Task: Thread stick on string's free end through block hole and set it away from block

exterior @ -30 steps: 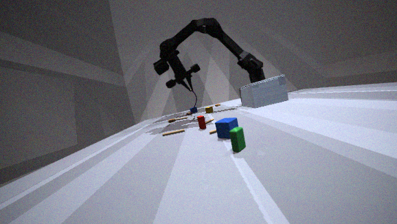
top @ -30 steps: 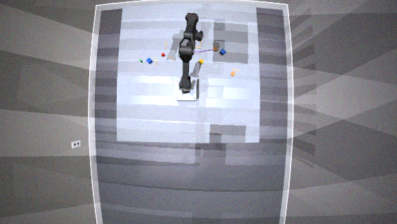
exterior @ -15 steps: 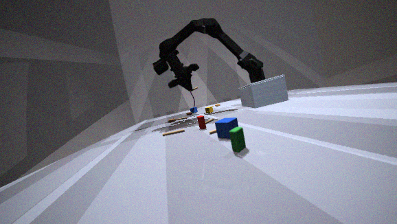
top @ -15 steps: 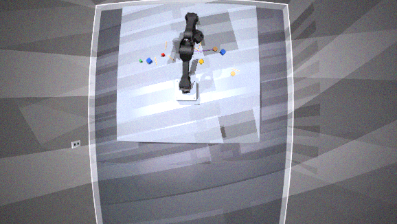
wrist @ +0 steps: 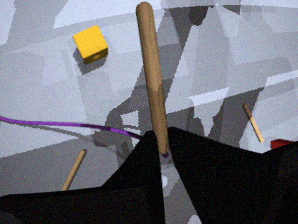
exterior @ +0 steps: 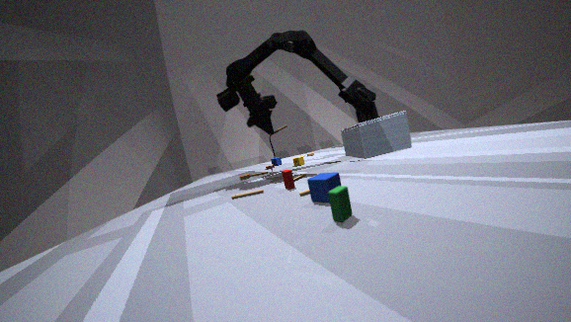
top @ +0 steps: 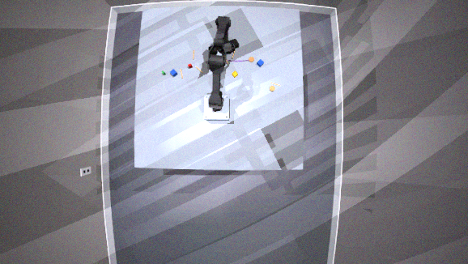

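Now: gripper tip 120 mm above the yellow wooden block, 90 mm past it and 60 mm to the left of it. The rest, counted from my gripper tip: thin wooden stick 10 mm behind, 10 mm above; round orange button 200 mm to the right, 130 mm below; red block 260 mm to the left, 120 mm below, 40 mm ahead.
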